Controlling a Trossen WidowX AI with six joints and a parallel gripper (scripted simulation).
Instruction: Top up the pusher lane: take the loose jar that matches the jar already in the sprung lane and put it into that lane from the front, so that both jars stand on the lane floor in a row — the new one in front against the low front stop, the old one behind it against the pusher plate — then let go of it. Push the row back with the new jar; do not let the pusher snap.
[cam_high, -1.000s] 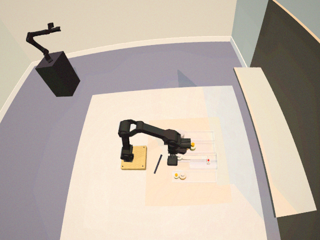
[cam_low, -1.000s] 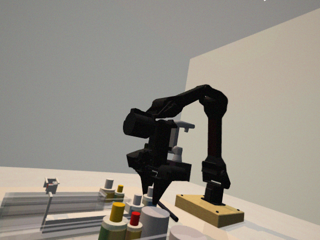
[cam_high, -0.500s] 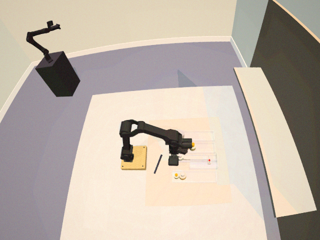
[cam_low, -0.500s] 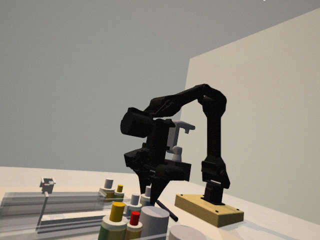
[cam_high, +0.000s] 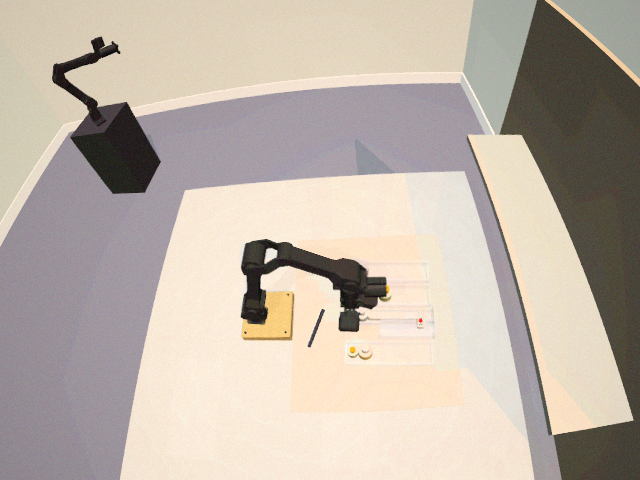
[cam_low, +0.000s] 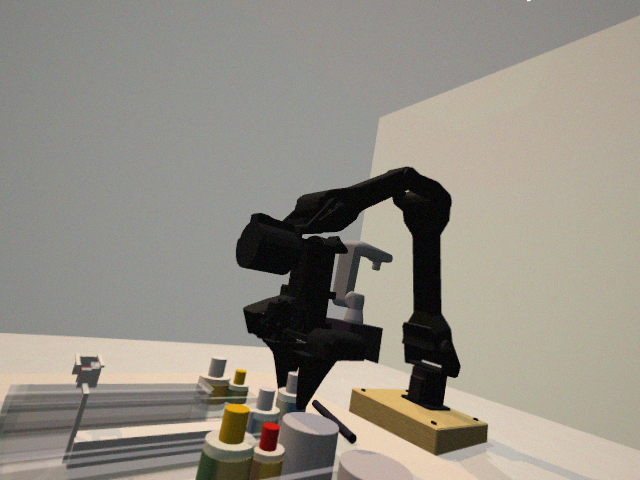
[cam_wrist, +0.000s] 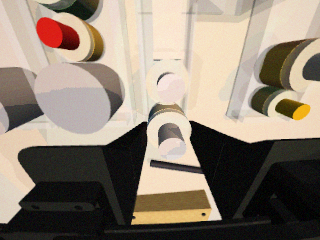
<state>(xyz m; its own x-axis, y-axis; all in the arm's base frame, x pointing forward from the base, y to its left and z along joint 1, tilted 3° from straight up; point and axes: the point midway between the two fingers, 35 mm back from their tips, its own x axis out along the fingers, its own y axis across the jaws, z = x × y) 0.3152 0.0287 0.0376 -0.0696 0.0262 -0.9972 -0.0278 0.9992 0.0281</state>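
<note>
The black rod is 11 cm behind my gripper tip, 5 cm to the right of it and 4 cm below it. Round my gripper tip: pusher plate: 15 cm ahead, 2 cm to the right; clear sprung lane: 16 cm ahead, 2 cm to the right, 3 cm below.
</note>
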